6 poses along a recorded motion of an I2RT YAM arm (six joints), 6.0 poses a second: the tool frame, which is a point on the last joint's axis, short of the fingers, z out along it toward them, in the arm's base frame.
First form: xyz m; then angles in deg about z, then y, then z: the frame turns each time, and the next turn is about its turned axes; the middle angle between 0 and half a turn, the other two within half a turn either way.
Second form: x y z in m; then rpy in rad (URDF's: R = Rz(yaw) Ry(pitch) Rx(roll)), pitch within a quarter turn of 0, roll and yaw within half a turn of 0. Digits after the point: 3 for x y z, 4 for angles.
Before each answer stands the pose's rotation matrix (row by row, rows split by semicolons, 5 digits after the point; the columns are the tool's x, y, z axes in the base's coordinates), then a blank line. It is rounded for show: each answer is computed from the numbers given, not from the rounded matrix.
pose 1, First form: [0.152 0.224 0.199 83.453 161.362 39.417]
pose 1, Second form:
-0.71428 -0.69891 0.03644; -0.65486 0.68582 0.31750; -0.24690 0.20293 -0.94756

[0.152 0.224 0.199 2.9306 0.2495 -2.3996]
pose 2, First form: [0.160 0.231 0.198 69.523 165.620 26.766]
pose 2, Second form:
-0.72445 -0.68383 0.08688; -0.65268 0.72102 0.23266; -0.22174 0.11184 -0.96867

[0.160 0.231 0.198 3.0266 0.2236 -2.4083]
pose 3, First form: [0.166 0.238 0.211 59.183 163.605 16.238]
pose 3, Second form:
-0.71201 -0.68712 0.14460; -0.64777 0.72224 0.24241; -0.27100 0.07893 -0.95934

[0.166 0.238 0.211 3.0595 0.2744 -2.4034]
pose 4, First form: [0.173 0.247 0.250 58.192 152.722 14.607]
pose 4, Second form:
-0.66763 -0.70421 0.24156; -0.59798 0.70052 0.38948; -0.44350 0.11558 -0.88879

[0.173 0.247 0.250 3.0123 0.4595 -2.4112]
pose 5, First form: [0.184 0.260 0.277 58.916 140.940 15.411]
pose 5, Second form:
-0.61406 -0.71908 0.32533; -0.50388 0.67445 0.53965; -0.60748 0.16745 -0.77649

[0.184 0.260 0.277 2.9292 0.6529 -2.4544]
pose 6, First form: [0.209 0.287 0.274 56.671 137.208 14.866]
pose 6, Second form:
-0.60406 -0.70412 0.37326; -0.45164 0.68836 0.56761; -0.65660 0.17429 -0.73382

[0.209 0.287 0.274 2.9084 0.7163 -2.4996]
